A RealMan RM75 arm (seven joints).
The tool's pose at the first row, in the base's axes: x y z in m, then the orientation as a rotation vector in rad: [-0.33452, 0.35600, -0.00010, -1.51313, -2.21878, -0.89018]
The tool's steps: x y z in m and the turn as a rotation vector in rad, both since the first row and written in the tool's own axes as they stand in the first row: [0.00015, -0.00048, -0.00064, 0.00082, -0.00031, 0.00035]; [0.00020, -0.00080, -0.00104, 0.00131, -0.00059, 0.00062]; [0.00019, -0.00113, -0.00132, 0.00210, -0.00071, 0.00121]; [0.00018, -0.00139, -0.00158, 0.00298, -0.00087, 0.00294]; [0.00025, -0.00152, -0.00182, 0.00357, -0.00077, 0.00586]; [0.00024, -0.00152, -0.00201, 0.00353, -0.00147, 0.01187]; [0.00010, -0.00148, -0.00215, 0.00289, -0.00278, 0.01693]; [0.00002, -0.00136, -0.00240, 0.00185, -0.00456, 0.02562]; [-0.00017, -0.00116, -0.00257, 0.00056, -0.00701, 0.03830]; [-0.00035, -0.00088, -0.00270, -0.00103, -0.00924, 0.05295]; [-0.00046, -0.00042, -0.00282, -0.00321, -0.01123, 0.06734]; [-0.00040, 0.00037, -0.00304, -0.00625, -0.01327, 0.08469]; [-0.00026, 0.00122, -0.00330, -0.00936, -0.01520, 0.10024]
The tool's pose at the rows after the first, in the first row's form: [-0.33507, 0.35558, 0.00032, -1.51335, -2.21876, -0.88888]; [-0.33542, 0.35527, 0.00055, -1.51361, -2.21876, -0.88804]; [-0.33574, 0.35500, 0.00065, -1.51393, -2.21838, -0.88681]; [-0.33600, 0.35476, 0.00076, -1.51535, -2.21695, -0.88511]; [-0.33617, 0.35463, 0.00094, -1.51786, -2.21418, -0.88356]; [-0.33618, 0.35450, 0.00108, -1.52427, -2.20895, -0.88141]; [-0.33610, 0.35432, 0.00112, -1.53048, -2.20496, -0.87994]; [-0.33598, 0.35413, 0.00130, -1.54074, -2.19776, -0.87758]; [-0.33574, 0.35393, 0.00138, -1.55542, -2.18712, -0.87393]; [-0.33542, 0.35378, 0.00147, -1.57188, -2.17430, -0.87013]; [-0.33497, 0.35374, 0.00164, -1.58808, -2.16140, -0.86724]; [-0.33429, 0.35384, 0.00210, -1.60739, -2.14543, -0.86441]; [-0.33359, 0.35398, 0.00264, -1.62484, -2.13101, -0.86224]
